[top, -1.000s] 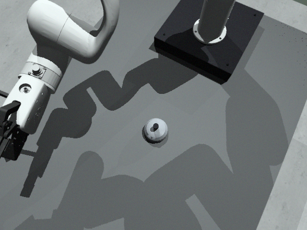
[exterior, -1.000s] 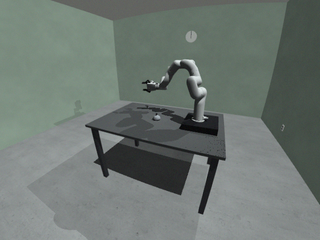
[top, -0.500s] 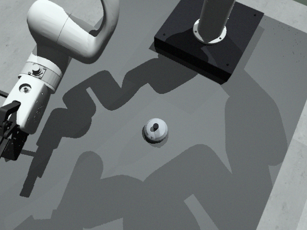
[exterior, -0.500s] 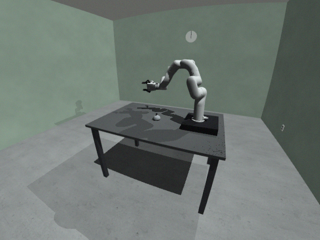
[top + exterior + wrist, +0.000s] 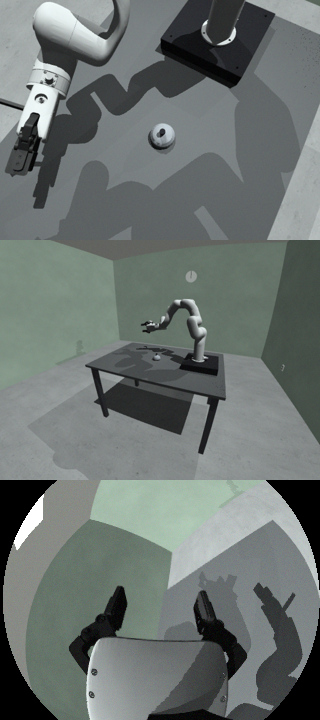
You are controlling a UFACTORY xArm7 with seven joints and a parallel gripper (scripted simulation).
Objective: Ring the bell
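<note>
My gripper is now 21 cm past the bell button, 20 cm to the right of it and 24 cm above it. The rest, counted from my hand: bell 21 cm behind, 20 cm to the left, 26 cm below.
</note>
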